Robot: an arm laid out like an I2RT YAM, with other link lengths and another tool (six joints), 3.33 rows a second.
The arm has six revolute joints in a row. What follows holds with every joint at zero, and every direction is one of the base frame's. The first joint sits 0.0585 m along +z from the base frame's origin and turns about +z. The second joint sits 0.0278 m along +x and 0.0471 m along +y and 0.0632 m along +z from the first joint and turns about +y. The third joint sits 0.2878 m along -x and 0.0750 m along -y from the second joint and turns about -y. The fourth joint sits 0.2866 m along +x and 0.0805 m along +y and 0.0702 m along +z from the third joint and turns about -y. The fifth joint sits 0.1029 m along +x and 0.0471 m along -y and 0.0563 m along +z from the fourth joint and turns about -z. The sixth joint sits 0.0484 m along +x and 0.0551 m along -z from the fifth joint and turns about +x. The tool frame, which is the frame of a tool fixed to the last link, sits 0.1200 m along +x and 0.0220 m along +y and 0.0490 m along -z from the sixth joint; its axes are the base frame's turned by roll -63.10, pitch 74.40 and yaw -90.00 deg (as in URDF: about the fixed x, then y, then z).
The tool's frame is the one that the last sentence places.
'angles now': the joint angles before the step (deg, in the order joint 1, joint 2, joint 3, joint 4, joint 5, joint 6). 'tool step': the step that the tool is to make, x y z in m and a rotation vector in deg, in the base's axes. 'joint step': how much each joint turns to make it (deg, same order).
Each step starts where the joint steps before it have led.
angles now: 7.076, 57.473, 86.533, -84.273, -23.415, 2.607
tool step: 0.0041, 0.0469, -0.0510, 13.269, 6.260, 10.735
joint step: 2.371, -0.256, -16.965, 12.737, -16.321, 0.649
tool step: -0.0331, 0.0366, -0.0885, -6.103, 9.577, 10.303
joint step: 14.011, 3.541, -13.142, 7.241, 4.422, 2.403
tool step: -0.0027, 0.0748, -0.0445, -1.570, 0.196, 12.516
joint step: 15.517, 13.418, 0.152, 13.870, 2.260, 2.817
